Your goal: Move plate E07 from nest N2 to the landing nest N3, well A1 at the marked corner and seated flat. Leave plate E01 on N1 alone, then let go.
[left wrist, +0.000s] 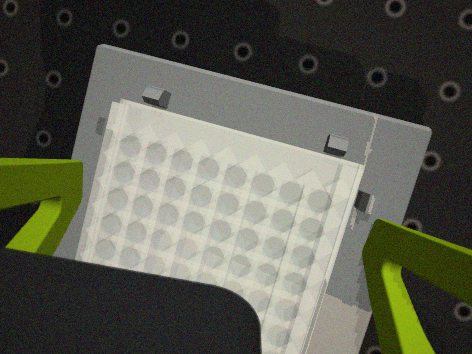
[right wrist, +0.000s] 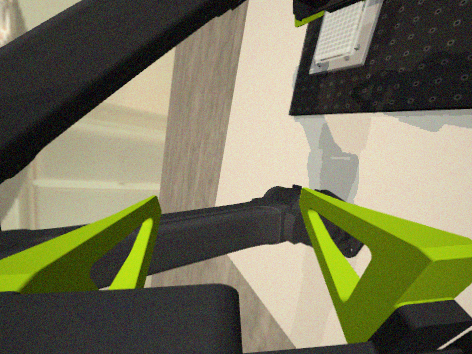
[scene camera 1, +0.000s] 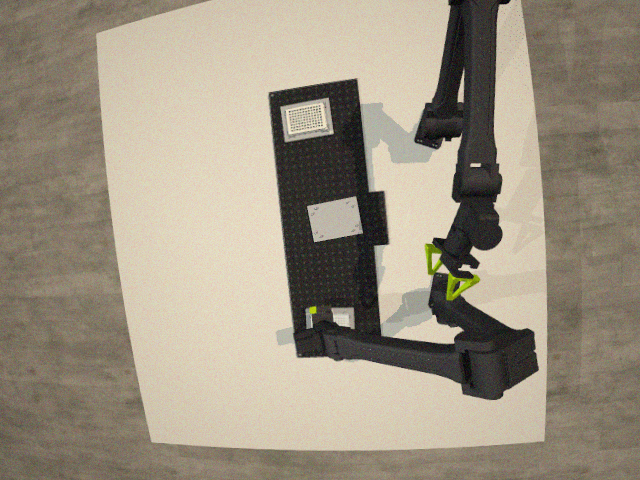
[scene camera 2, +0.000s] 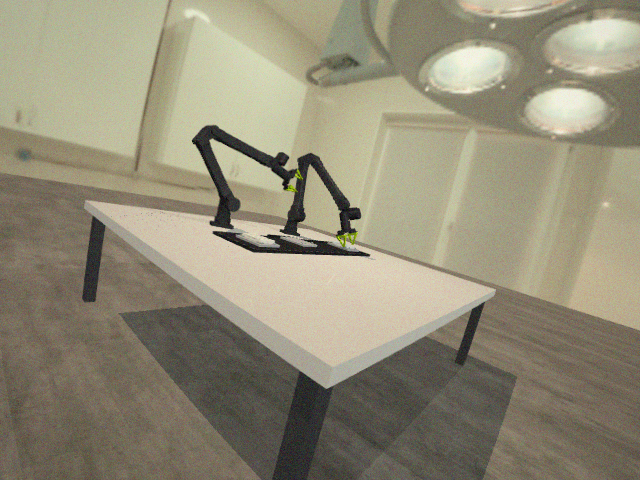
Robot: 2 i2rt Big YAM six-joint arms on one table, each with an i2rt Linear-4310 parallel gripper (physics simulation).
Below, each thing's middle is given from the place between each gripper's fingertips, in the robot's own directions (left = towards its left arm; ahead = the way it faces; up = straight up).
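There is the grey plate nest (left wrist: 392,150), and counting from my right hand I find it 30 cm below, 18 cm to the left and 30 cm ahead.
My left gripper is 10 mm above the grey plate nest; it is also 10 mm to the right of the nest and 40 mm past it.
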